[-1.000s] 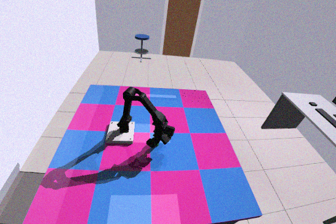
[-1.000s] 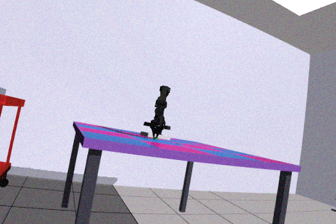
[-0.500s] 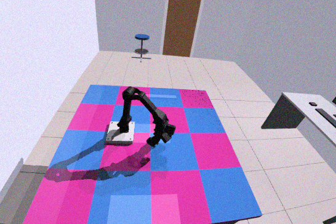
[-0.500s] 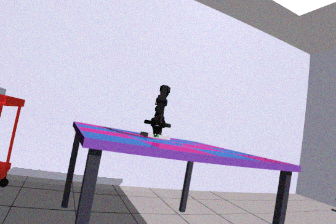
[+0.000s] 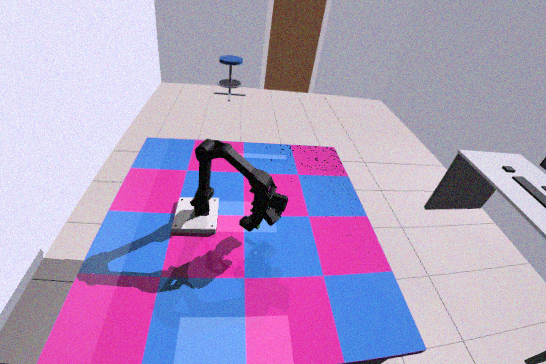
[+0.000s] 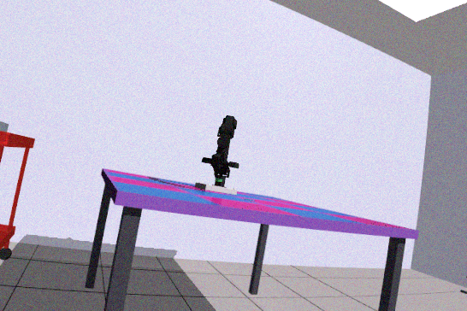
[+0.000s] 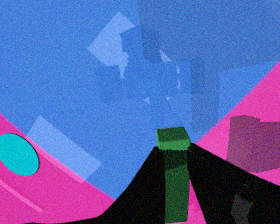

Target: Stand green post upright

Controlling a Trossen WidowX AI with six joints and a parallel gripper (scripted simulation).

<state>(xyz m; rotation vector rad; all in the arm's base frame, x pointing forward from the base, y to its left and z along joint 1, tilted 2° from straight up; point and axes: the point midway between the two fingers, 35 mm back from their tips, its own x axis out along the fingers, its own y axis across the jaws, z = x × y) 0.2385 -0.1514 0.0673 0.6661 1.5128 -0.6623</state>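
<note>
Now: the cyan circle 10 cm ahead of my gripper tip, 14 cm to the left of it and 7 cm below it. From my gripper tip the other things lie so: green post 1 cm behind, 2 cm to the left.
</note>
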